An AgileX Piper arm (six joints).
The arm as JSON. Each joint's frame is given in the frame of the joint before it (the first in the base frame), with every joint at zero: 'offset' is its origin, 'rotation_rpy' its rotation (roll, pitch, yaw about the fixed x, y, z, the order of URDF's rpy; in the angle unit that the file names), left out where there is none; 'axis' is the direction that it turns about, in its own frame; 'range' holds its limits. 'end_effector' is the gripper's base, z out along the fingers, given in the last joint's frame.
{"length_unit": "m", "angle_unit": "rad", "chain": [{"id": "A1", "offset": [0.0, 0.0, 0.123], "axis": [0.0, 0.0, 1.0], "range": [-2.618, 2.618]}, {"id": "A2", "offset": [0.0, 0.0, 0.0], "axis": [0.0, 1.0, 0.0], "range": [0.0, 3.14]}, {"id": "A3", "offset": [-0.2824, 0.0, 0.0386], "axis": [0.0, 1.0, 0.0], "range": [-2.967, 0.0]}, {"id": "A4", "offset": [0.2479, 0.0, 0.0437], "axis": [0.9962, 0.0, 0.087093], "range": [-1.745, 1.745]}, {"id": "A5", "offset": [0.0, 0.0, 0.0], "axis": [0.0, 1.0, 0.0], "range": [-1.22, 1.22]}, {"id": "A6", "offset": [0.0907, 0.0, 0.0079], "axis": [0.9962, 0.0, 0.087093], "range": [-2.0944, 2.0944]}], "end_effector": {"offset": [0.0, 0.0, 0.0], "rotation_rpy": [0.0, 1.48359, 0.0]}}
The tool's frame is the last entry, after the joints.
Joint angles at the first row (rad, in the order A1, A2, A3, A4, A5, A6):
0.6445, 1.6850, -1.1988, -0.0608, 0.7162, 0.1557
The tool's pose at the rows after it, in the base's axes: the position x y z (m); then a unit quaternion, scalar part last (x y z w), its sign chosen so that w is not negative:
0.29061 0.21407 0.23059 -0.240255 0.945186 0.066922 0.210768
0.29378 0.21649 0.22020 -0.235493 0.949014 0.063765 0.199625
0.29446 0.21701 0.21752 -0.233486 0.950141 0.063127 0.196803
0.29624 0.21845 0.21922 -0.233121 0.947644 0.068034 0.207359
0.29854 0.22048 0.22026 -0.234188 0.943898 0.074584 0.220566
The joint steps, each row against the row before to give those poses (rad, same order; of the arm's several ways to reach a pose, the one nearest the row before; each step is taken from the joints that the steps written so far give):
0.0000, 0.0493, -0.0267, 0.0022, -0.0107, 0.0269
0.0000, 0.0310, -0.0024, 0.0001, -0.0047, 0.0121
0.0000, 0.0075, -0.0001, 0.0000, -0.0016, 0.0047
0.0000, 0.0000, -0.0034, 0.0000, -0.0204, 0.0000
0.0000, 0.0021, -0.0023, 0.0022, -0.0301, -0.0045

